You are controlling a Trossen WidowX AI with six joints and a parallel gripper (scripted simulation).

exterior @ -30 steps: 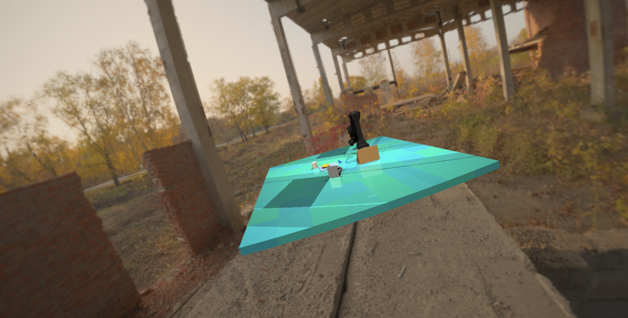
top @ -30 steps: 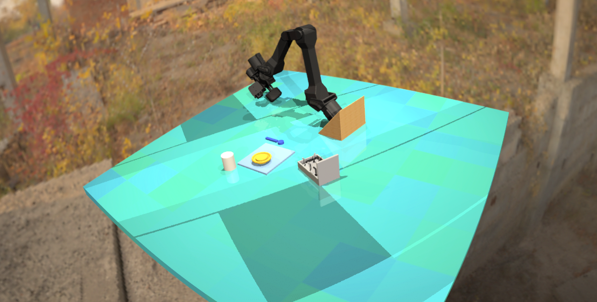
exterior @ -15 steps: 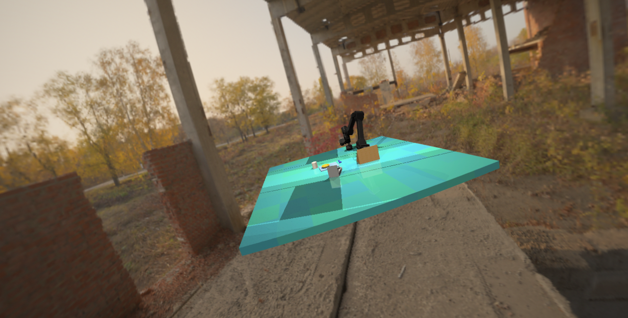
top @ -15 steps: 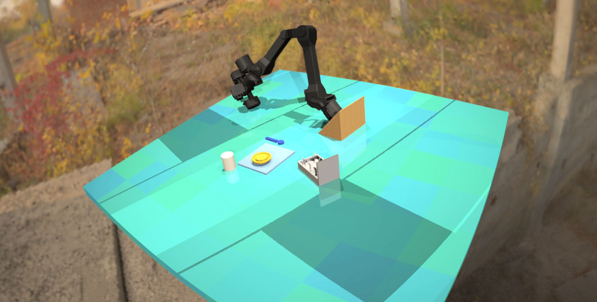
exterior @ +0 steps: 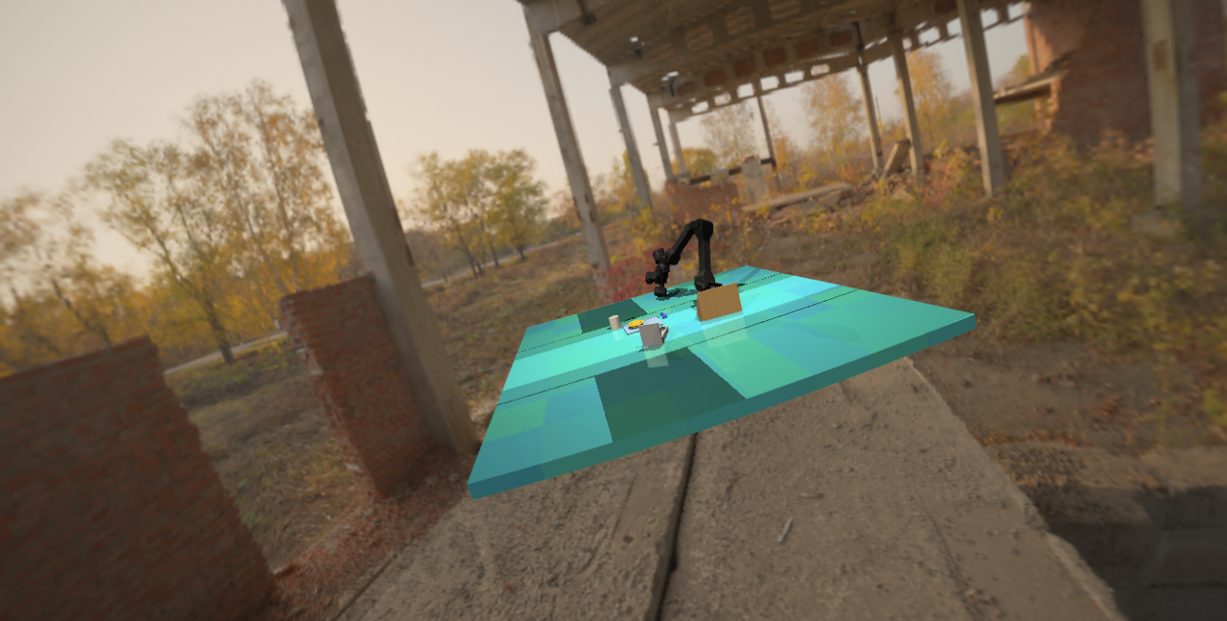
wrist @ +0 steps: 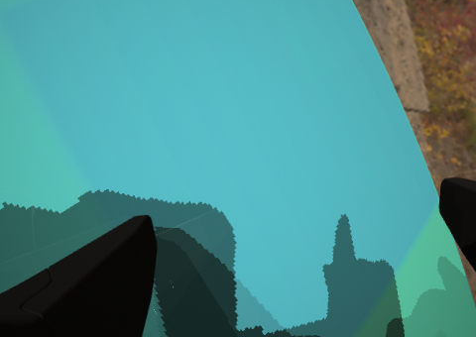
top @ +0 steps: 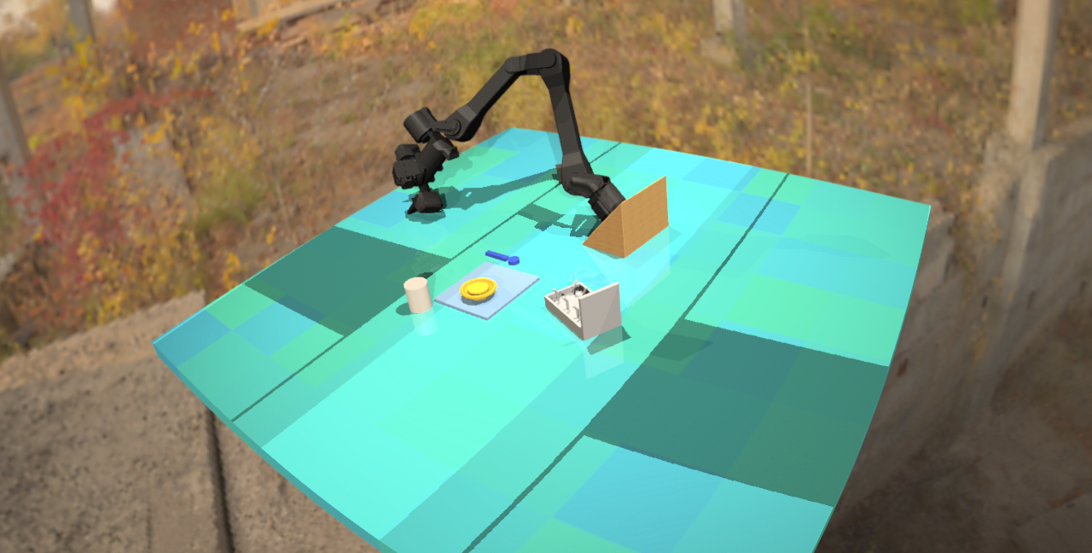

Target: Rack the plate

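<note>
My gripper tip is 170 mm short of the yellow plate, 450 mm to the right of it and 10 mm above it. Also, from my gripper tip: pale blue mat 150 mm ahead, 440 mm to the left, 30 mm below; then cup 260 mm ahead, 370 mm to the left; then blue spoon 50 mm ahead, 390 mm to the left, 20 mm below.
</note>
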